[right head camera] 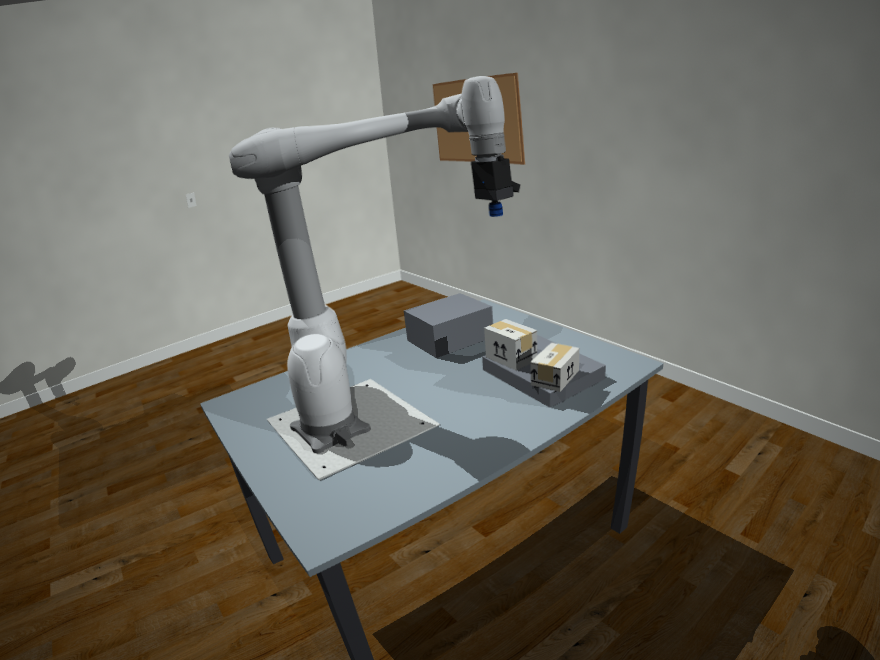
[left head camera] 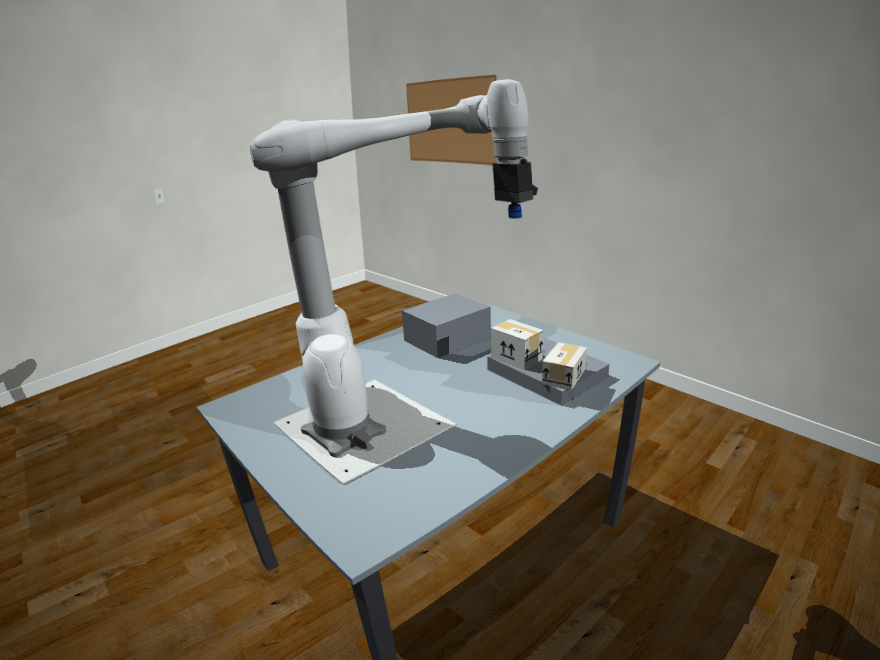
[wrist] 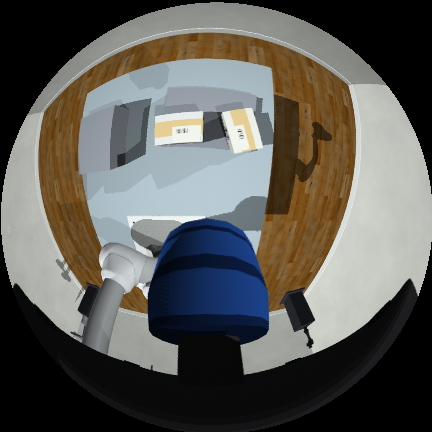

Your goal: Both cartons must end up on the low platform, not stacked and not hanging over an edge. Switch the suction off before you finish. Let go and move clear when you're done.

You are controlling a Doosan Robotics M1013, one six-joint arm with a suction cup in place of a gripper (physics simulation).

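Places are measured from the arm's base along level axes (x up, y back, z right), in millimetres.
Where they show: end effector, tool point: [right head camera: 496, 215] [left head camera: 515, 216] [wrist: 206, 258]; arm's base, origin of the base link: [right head camera: 329, 428] [left head camera: 342, 431].
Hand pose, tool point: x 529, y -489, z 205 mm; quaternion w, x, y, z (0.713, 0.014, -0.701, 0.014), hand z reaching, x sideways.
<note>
Things, the pixels of their centre, and the offset from my tool point. Level surfaces: height alone.
- low grey platform, body centre: [right head camera: 543, 367] [left head camera: 548, 367] [wrist: 208, 116] dy -157, dx -509, dz +8 mm
- taller carton, body centre: [right head camera: 510, 344] [left head camera: 517, 343] [wrist: 180, 128] dy -103, dx -434, dz -80 mm
- lower carton, body centre: [right head camera: 555, 366] [left head camera: 564, 365] [wrist: 240, 130] dy -101, dx -448, dz +109 mm
- taller grey block, body centre: [right head camera: 448, 323] [left head camera: 446, 323] [wrist: 100, 140] dy -136, dx -473, dz -434 mm
- blue-grey table, its level: dx -533 mm
My suction cup [left head camera: 515, 211] [right head camera: 496, 210] [wrist: 208, 285] is blue, points down and hangs high above the table with nothing on it. The low grey platform [left head camera: 595, 369] [right head camera: 589, 369] [wrist: 210, 97] bears two white-and-tan cartons, side by side with a gap, not stacked. The taller carton [left head camera: 513, 342] [right head camera: 508, 342] [wrist: 178, 129] stands upright at the platform's left end, close to its robot-side edge. The lower carton [left head camera: 563, 363] [right head camera: 555, 365] [wrist: 242, 131] is turned at an angle at the right end. Its near corner seems to reach or slightly cross the robot-side edge; the exact overhang is unclear.
A taller grey block [left head camera: 446, 323] [right head camera: 449, 323] [wrist: 97, 142] stands left of the platform on the blue-grey table [left head camera: 426, 529] [right head camera: 398, 507] [wrist: 200, 175]. The arm's base stands on a white plate [left head camera: 334, 468] [right head camera: 316, 465]. A brown board [left head camera: 444, 142] [right head camera: 513, 120] hangs on the wall.
</note>
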